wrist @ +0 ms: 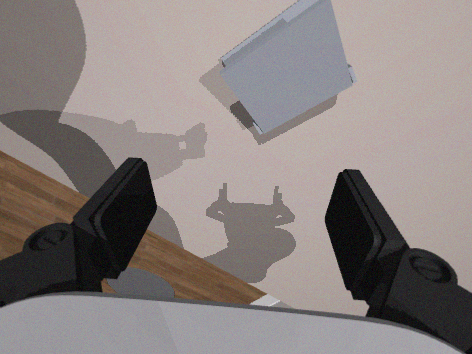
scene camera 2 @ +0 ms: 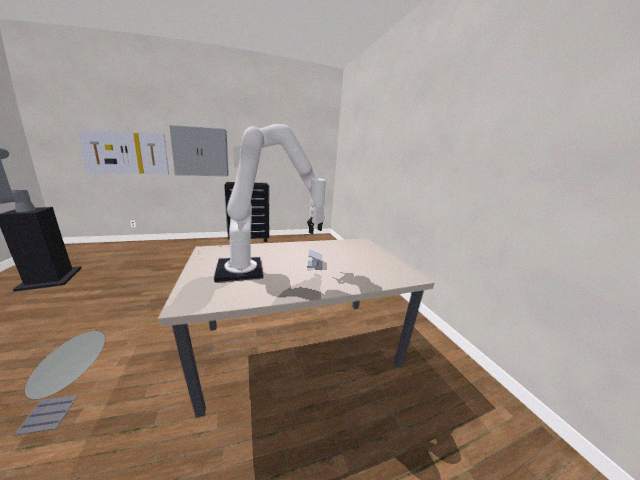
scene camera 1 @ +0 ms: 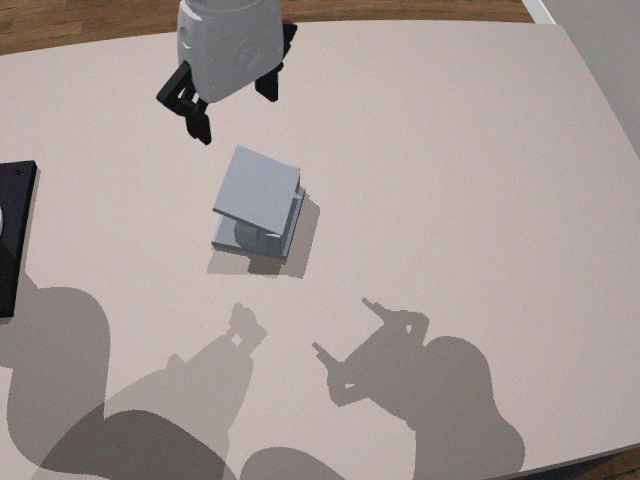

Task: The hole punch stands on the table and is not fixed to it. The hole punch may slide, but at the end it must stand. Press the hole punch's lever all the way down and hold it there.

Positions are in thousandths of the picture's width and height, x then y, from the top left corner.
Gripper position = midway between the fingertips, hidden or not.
In view: my gripper (scene camera 1: 366,241) and a flat lever (scene camera 1: 402,399).
My gripper is seen too in the wrist view (wrist: 507,535).
